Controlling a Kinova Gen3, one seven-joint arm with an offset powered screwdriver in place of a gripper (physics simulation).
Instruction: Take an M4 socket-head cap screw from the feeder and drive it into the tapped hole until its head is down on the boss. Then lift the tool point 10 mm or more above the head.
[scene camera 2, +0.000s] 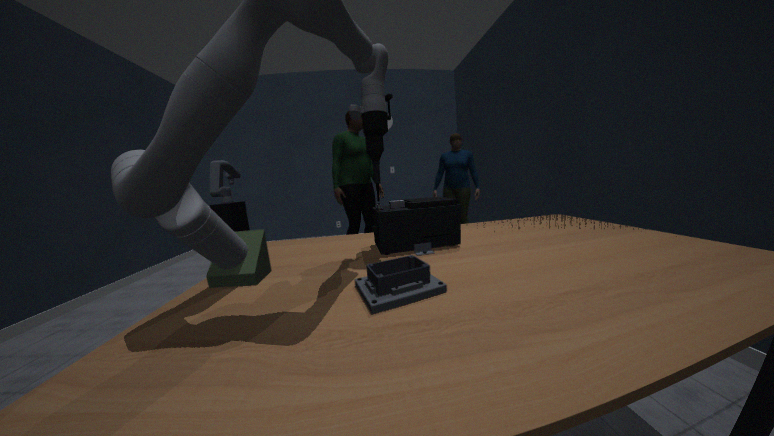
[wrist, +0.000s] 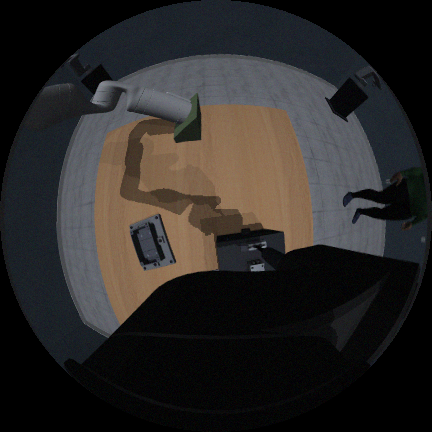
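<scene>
The screw feeder, a black box (scene camera 2: 417, 230) (wrist: 231, 255), stands on the table. A small light strip (wrist: 261, 244) lies on its top near one edge. My screwdriver (scene camera 2: 378, 204) (wrist: 255, 247) points down, with its tip at this strip, on or just above it. Screws are too small to make out, and whether one is on the bit cannot be told. A dark open-topped rectangular housing (scene camera 2: 383, 281) (wrist: 146, 243) sits on a grey plate (scene camera 2: 381, 305) (wrist: 168, 245) with holes at its corners, apart from the feeder and tool. The boss and tapped hole cannot be made out.
A green wedge-shaped block (scene camera 2: 257, 259) (wrist: 195, 127) is at the arm's base. A small grey bracket (scene camera 2: 424, 249) lies beside the feeder. The wooden table (scene camera 2: 541, 324) (wrist: 250, 165) carries these things. Two people (scene camera 2: 354, 157) (scene camera 2: 456, 167) stand beyond the table.
</scene>
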